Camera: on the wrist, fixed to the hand. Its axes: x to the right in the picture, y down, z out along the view.
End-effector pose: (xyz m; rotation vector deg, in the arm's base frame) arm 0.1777 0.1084 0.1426 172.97 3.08 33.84
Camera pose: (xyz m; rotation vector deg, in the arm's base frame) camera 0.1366 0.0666 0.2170 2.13 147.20 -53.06
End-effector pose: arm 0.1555 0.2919 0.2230 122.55 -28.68 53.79
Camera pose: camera 0.0821 0.3243 0.2734 40.67 104.03 -93.84
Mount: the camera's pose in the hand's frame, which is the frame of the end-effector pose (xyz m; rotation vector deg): -0.0121 0.0460 -0.0819 3.00 53.37 168.53
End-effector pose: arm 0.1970 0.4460 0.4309 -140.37 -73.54 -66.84
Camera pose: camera 0.1806 0.3730 0.4890 -42.83 107.21 -25.16
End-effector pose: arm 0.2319 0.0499 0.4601 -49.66 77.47 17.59
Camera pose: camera 0.1401 0.0269 0.4568 -81.79 -90.93 -80.93
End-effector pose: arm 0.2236 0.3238 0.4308 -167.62 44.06 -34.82
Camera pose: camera 0.1610 0.2931 0.4949 45.11 152.42 -44.79
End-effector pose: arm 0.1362 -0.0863 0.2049 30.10 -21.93 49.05
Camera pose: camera 0.1014 -0.0213 0.1454 41.57 -3.42 -137.23
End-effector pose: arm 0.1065 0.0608 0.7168 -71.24 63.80 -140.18
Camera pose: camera 0.0447 0.0783 0.6472 76.51 54.27 -8.99
